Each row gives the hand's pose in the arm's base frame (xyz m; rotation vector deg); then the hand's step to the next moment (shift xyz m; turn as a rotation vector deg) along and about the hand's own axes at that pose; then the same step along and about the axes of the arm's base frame.
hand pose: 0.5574 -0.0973 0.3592 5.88 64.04 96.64
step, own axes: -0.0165 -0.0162 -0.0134 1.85 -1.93 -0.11
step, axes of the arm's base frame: 0.0112 -0.0212 -0.0118 0.50 1.39 -2.23
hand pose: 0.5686 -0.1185 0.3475 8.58 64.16 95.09
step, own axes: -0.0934 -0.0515 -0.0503 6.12 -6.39 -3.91
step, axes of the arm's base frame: 0.0445 -0.1061 -0.0259 -0.45 2.52 -9.33
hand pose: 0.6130 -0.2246 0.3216 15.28 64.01 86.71
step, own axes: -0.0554 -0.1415 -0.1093 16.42 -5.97 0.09
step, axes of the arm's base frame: 0.0307 -0.1200 -0.1403 -0.97 13.41 -11.15
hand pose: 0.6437 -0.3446 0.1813 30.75 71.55 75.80
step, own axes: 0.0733 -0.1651 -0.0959 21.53 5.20 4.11
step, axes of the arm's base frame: -0.0320 -0.0076 -0.2019 -3.14 22.22 -1.95
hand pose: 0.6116 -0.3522 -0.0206 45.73 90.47 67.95
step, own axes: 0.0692 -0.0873 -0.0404 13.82 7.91 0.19
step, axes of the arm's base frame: -0.0560 0.0223 -0.1020 -4.55 14.92 3.23
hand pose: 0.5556 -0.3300 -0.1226 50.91 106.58 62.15
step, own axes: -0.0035 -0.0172 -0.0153 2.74 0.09 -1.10
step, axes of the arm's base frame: -0.0149 -0.0150 -0.0097 -2.16 1.98 -0.33
